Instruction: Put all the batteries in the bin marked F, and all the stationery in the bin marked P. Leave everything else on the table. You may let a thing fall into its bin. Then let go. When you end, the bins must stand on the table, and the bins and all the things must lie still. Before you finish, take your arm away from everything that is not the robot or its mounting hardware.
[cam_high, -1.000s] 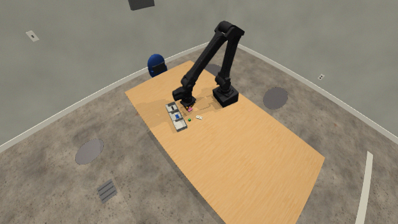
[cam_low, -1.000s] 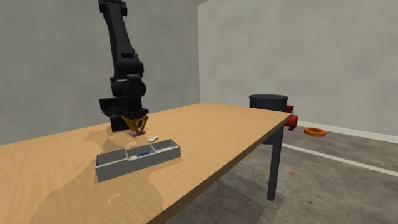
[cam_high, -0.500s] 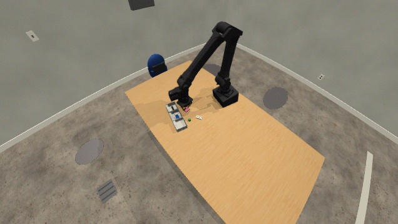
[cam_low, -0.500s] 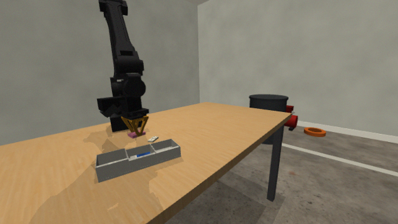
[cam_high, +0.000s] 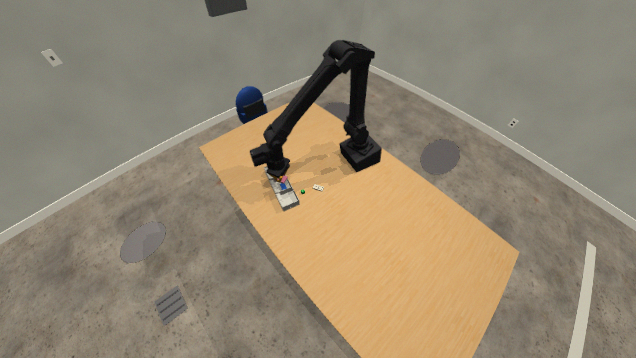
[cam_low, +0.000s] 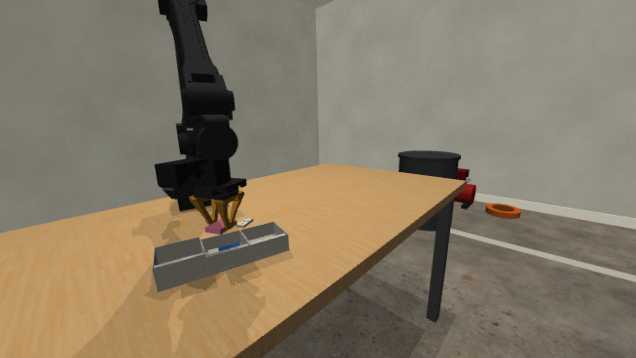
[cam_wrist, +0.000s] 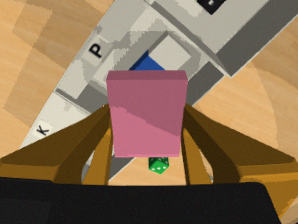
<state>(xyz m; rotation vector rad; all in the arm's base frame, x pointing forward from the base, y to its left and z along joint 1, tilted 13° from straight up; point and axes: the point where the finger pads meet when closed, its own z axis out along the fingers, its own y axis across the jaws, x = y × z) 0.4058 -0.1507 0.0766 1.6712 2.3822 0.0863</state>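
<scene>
My hand is right at the pink eraser block. The rest, counted from my hand: blue-and-white eraser (6 cm below); then bin rack (5 cm below, 1 cm ahead); then black battery (8 cm to the right, 6 cm below, 3 cm behind).
</scene>
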